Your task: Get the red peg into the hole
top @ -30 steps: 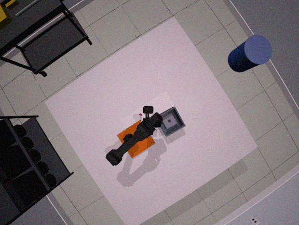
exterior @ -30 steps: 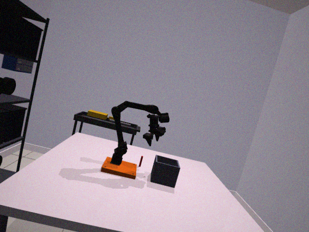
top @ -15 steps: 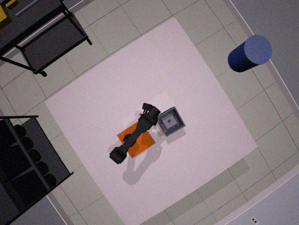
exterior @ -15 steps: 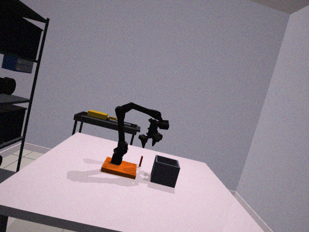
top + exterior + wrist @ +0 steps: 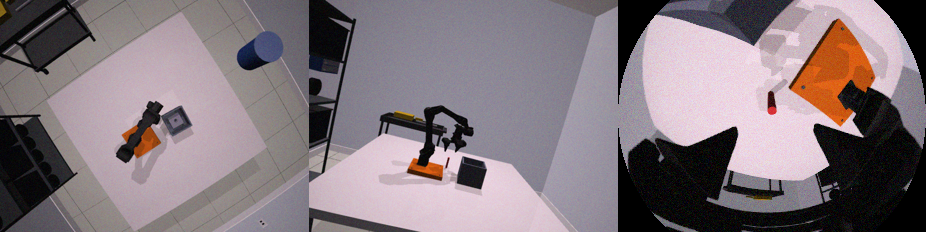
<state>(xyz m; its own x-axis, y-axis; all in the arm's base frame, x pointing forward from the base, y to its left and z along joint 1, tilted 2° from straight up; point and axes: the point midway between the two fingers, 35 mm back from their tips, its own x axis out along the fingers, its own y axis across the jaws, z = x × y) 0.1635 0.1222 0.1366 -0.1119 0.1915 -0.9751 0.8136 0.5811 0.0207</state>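
The red peg is 8 cm below my gripper tip. Also, from my gripper tip: plate: 17 cm ahead, 15 cm to the right, 8 cm below.
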